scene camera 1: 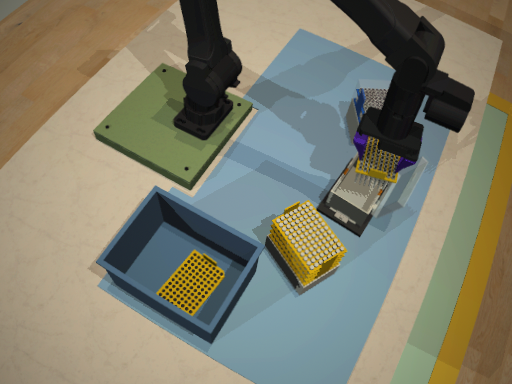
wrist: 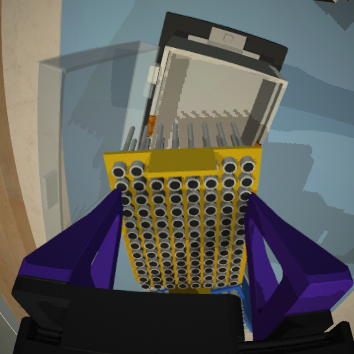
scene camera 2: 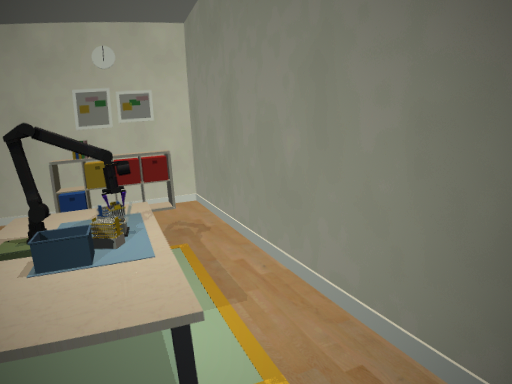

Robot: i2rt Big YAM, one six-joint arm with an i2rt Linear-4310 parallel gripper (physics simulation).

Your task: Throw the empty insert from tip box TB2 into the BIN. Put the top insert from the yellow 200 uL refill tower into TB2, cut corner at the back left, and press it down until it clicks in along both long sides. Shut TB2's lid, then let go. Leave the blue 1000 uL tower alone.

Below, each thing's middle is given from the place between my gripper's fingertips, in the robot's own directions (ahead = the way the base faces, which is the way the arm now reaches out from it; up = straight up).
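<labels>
Starting from the clear lid (scene camera 1: 398, 194), my gripper is 20 mm above it, 60 mm short of it and 10 mm to the left of it. As for the dark blue bin (scene camera 1: 163, 231), that one is 70 mm below my hand, 330 mm to the right of it and 210 mm behind it, and the empty yellow insert (scene camera 1: 192, 283) is 110 mm below my hand, 340 mm to the right of it and 200 mm behind it.
</labels>
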